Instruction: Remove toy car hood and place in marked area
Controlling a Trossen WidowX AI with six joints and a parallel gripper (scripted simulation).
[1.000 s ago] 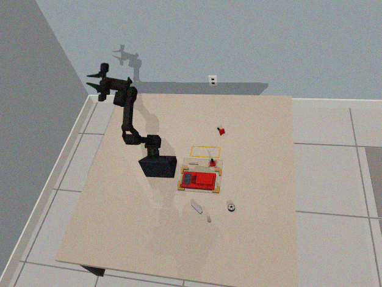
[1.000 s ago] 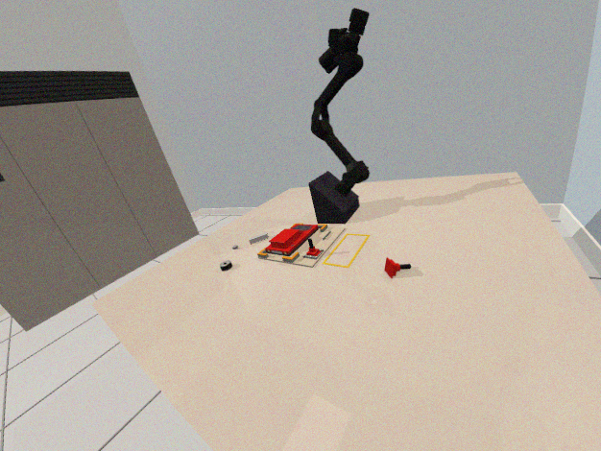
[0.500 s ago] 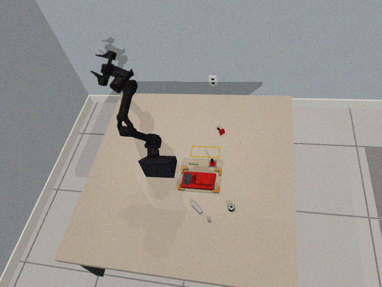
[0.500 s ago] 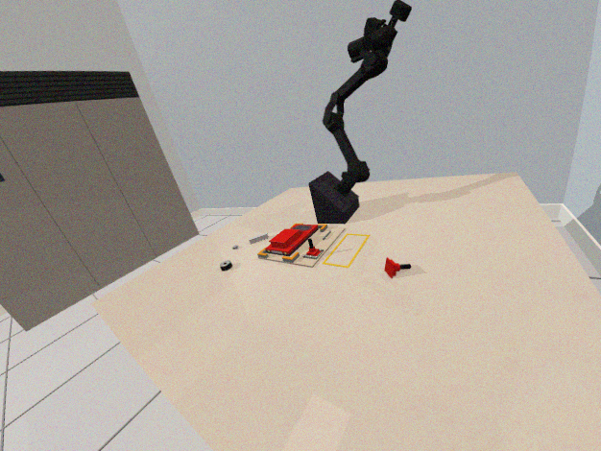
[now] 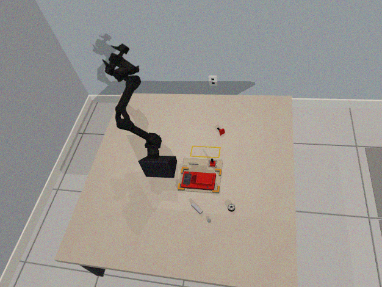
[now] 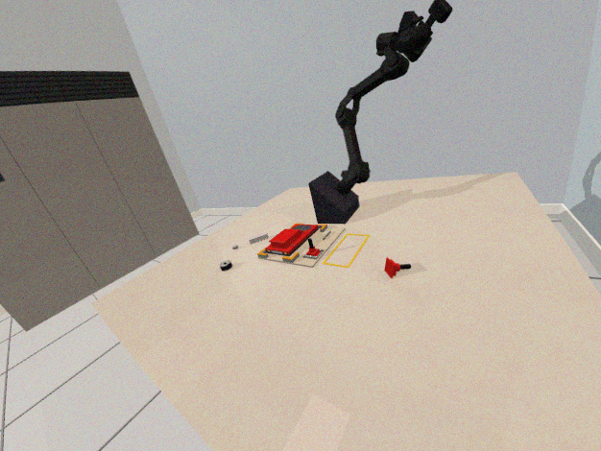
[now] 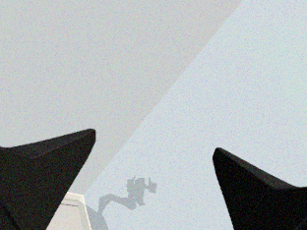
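Right now the red hood is 520 mm ahead of my gripper tip, 510 mm to the right of it and 570 mm below it. Also, from my gripper tip: small grey nut: 550 mm ahead, 760 mm to the right, 600 mm below; grey bar: 480 mm ahead, 690 mm to the right, 600 mm below; wheel: 680 mm ahead, 680 mm to the right, 600 mm below.
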